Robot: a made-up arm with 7 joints. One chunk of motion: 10 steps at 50 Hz.
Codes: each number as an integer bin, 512 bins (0 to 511) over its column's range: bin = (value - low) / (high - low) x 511, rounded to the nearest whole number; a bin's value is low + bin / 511 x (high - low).
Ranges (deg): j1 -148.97..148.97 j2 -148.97..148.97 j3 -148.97..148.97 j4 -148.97..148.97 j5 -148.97..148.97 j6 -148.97..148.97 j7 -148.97..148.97
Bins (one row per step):
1: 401 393 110 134 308 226 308
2: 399 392 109 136 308 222 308
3: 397 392 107 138 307 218 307
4: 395 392 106 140 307 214 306
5: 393 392 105 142 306 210 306
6: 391 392 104 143 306 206 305
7: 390 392 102 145 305 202 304
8: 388 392 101 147 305 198 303
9: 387 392 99 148 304 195 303
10: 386 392 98 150 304 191 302
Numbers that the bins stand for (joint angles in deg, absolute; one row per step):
1: 84.83 80.17 -84.83 -70.84 30.61 -17.20 30.61
2: 83.67 79.59 -85.42 -69.67 30.61 -19.53 30.61
3: 82.50 79.59 -86.58 -68.51 30.03 -21.86 30.03
4: 81.34 79.59 -87.17 -67.34 30.03 -24.20 29.44
5: 80.17 79.59 -87.75 -66.18 29.44 -26.53 29.44
6: 79.00 79.59 -88.33 -65.59 29.44 -28.86 28.86
7: 78.42 79.59 -89.50 -64.43 28.86 -31.19 28.28
8: 77.25 79.59 -90.08 -63.26 28.86 -33.53 27.70
9: 76.67 79.59 -91.25 -62.68 28.28 -35.27 27.70
10: 76.09 79.59 -91.83 -61.51 28.28 -37.61 27.11

